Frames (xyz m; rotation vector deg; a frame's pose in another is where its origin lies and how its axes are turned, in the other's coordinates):
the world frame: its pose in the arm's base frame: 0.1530 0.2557 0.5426 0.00 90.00 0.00
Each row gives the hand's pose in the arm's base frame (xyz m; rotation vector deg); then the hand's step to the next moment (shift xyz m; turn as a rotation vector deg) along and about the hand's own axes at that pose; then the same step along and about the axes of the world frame.
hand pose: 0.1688 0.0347 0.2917 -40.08 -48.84 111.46
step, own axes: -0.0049 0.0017 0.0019 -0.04 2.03 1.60
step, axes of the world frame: -0.0005 -0.0055 0.0000 0.61 -1.28 -2.16
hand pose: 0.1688 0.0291 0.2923 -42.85 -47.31 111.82
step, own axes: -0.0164 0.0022 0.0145 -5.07 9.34 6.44
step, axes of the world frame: -0.0100 -0.0190 -0.0047 2.47 -9.91 -7.08
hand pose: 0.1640 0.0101 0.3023 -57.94 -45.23 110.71
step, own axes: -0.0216 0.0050 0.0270 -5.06 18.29 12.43
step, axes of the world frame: -0.0169 -0.0252 -0.0172 6.69 -15.19 -15.46
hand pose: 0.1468 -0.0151 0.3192 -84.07 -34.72 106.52
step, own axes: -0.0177 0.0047 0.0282 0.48 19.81 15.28
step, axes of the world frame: -0.0153 -0.0149 -0.0260 10.64 -11.88 -19.28
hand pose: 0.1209 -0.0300 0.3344 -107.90 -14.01 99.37
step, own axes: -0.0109 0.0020 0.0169 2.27 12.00 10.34
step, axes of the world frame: -0.0083 -0.0023 -0.0183 8.15 -5.92 -12.43
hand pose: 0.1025 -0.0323 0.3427 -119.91 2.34 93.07
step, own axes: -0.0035 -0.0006 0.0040 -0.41 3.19 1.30
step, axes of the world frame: -0.0027 0.0012 -0.0045 0.98 -2.41 -2.29
